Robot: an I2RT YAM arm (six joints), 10 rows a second.
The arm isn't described. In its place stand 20 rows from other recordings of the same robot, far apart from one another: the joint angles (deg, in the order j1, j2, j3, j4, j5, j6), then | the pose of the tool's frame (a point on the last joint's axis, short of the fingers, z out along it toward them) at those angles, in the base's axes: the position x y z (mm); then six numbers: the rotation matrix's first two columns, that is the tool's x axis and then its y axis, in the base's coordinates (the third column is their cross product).
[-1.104 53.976 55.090 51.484 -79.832 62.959] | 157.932 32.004 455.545 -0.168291 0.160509 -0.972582 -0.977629 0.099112 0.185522
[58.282 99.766 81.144 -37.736 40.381 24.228] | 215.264 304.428 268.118 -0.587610 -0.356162 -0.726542 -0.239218 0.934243 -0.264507
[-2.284 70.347 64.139 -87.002 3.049 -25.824] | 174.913 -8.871 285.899 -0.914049 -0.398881 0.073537 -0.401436 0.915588 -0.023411
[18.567 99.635 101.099 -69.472 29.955 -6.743] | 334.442 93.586 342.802 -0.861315 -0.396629 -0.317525 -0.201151 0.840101 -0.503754
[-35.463 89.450 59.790 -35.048 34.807 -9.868] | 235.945 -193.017 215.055 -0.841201 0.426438 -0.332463 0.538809 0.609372 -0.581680
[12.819 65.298 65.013 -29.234 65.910 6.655] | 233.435 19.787 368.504 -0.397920 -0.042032 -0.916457 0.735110 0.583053 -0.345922
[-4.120 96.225 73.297 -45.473 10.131 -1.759] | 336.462 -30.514 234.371 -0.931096 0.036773 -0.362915 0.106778 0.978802 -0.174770
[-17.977 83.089 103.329 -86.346 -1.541 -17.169] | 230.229 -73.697 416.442 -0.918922 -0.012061 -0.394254 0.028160 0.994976 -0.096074
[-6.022 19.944 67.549 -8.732 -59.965 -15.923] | -32.376 34.406 482.566 0.769667 -0.219274 -0.599609 -0.422836 0.528601 -0.736064
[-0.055 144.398 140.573 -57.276 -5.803 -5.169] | 535.990 3.085 214.920 -0.867596 -0.088799 -0.489277 -0.126587 0.990952 0.044618
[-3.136 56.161 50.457 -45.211 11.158 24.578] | 190.750 -17.350 283.584 -0.631832 0.443298 -0.635826 0.481962 0.867138 0.125634
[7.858 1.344 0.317 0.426 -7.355 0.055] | 109.738 19.746 174.146 -0.010643 -0.000508 -0.999943 -0.262391 0.964959 0.002303
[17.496 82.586 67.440 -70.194 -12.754 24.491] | 233.146 81.734 260.835 -0.993704 0.110697 0.017283 0.111659 0.965823 0.233918
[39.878 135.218 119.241 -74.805 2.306 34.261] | 352.347 292.512 180.151 -0.995084 -0.098377 -0.011370 -0.097838 0.994360 -0.040935
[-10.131 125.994 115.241 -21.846 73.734 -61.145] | 484.014 -121.202 295.094 -0.996384 -0.071168 0.046411 -0.056524 0.147414 -0.987458
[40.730 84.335 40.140 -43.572 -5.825 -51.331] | 161.089 143.474 139.108 0.036032 -0.993974 -0.103525 -0.998671 -0.039634 0.032944
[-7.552 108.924 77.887 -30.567 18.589 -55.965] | 392.775 -63.520 193.544 -0.715856 -0.697430 -0.033787 -0.568830 0.610555 -0.551049
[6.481 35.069 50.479 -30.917 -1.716 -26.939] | 128.818 15.707 358.833 -0.172719 -0.475372 -0.862664 -0.246490 0.868820 -0.429413
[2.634 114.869 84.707 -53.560 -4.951 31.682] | 384.422 20.761 172.988 -0.873977 0.483591 -0.048001 0.474519 0.870528 0.130434
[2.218 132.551 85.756 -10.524 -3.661 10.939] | 468.694 20.428 78.290 -0.839644 0.156998 -0.519951 0.087855 0.983963 0.155233
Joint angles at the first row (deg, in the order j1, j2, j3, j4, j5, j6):
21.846 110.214 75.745 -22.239 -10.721 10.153
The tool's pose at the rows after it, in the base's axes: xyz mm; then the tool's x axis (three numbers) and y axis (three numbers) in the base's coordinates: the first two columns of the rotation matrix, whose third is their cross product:
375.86 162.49 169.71 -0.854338 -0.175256 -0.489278 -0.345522 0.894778 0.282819
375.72 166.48 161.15 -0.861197 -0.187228 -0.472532 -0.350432 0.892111 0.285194
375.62 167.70 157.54 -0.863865 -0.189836 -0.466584 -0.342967 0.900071 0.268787
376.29 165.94 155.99 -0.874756 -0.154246 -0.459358 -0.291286 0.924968 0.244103
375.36 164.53 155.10 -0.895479 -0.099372 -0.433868 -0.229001 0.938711 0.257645
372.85 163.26 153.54 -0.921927 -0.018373 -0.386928 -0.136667 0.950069 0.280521
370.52 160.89 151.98 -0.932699 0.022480 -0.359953 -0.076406 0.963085 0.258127
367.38 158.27 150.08 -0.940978 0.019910 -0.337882 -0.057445 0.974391 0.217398
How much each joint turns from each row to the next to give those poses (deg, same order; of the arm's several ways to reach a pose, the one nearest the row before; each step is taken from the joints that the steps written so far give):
0.371 1.770 0.000 0.437 -2.776 -0.635
0.504 1.290 -0.001 0.198 -0.218 -0.042
0.262 0.502 0.002 -0.046 1.180 0.108
-0.023 0.154 0.000 -0.218 2.819 2.076
-0.065 0.000 -0.001 -0.873 0.765 3.410
0.022 -0.001 0.000 -1.684 0.569 5.158
0.000 -0.021 0.002 -1.837 2.076 2.492
0.000 -0.001 -0.002 -2.272 1.924 -0.022

